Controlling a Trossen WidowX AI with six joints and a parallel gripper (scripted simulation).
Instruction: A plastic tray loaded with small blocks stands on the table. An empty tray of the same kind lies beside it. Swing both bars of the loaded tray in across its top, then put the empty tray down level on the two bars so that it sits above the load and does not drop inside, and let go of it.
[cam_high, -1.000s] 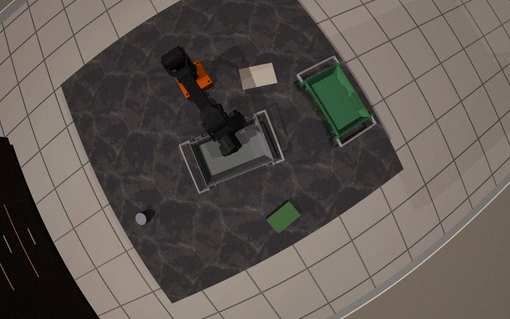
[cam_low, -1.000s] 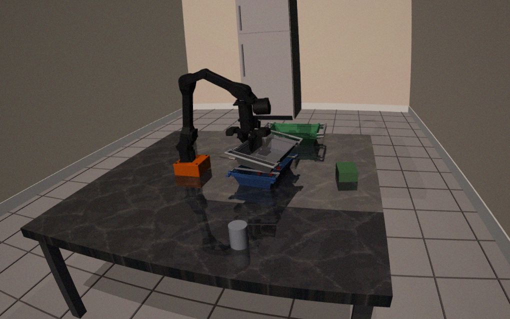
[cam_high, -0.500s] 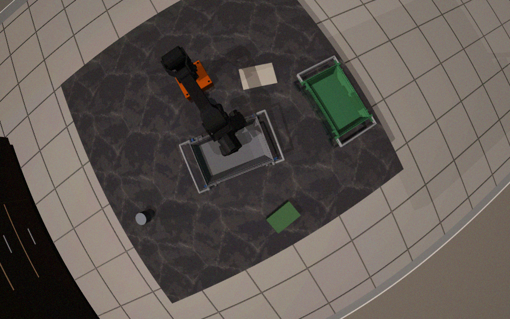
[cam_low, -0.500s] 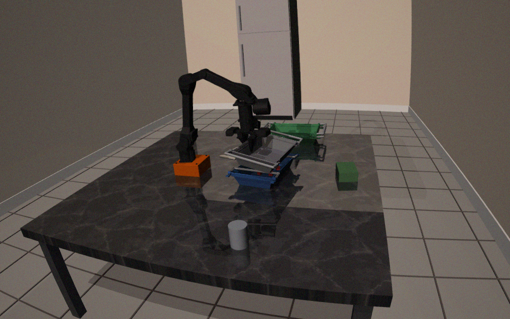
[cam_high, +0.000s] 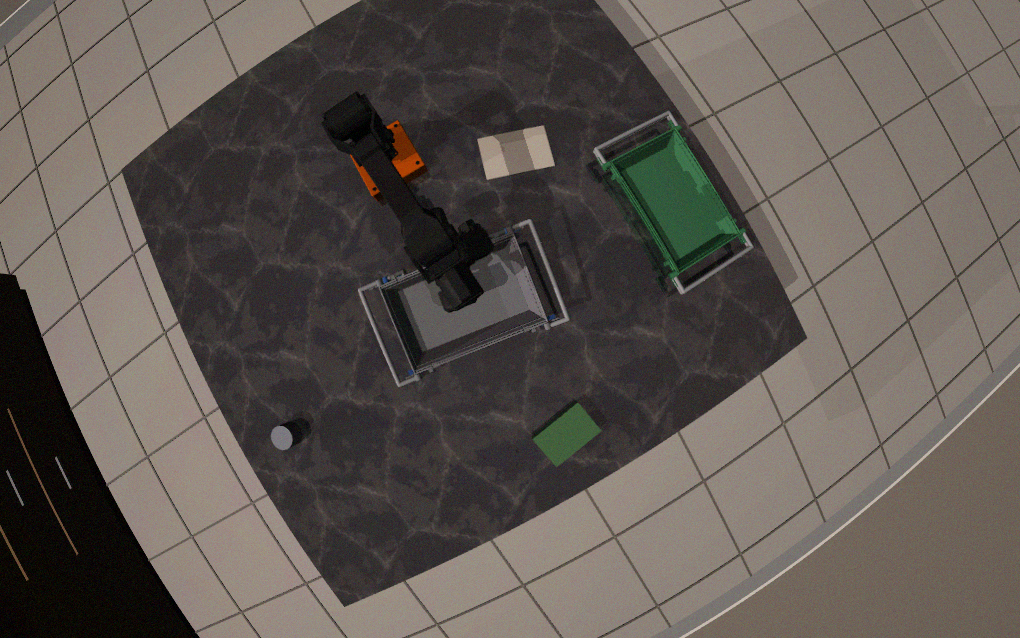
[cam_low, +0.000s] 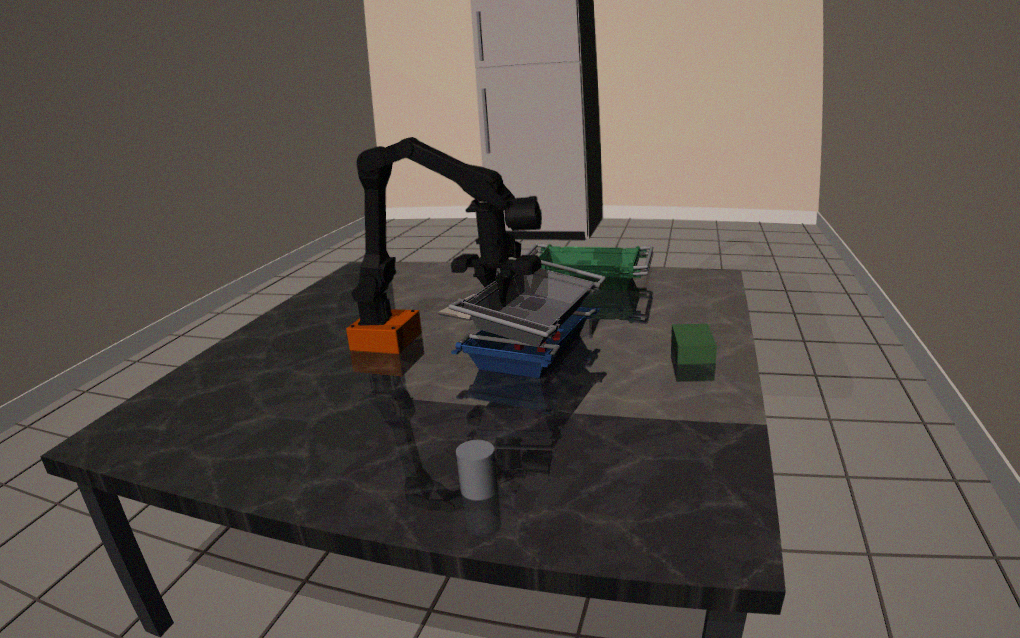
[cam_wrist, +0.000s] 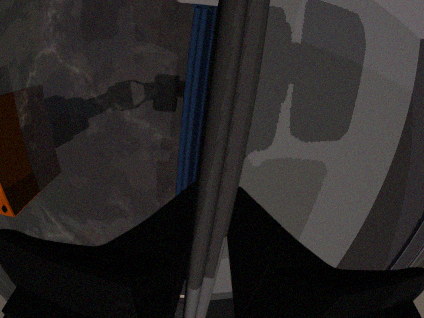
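The grey tray is 8 cm ahead of my gripper tip, 2 cm to the right of it and 2 cm above it. The rest, counted from my gripper tip: green block: 41 cm ahead, 8 cm below, 3 cm to the right; then grey cylinder: 52 cm to the right, 7 cm below, 4 cm ahead; then beige sheet: 26 cm to the left, 12 cm behind, 10 cm below.
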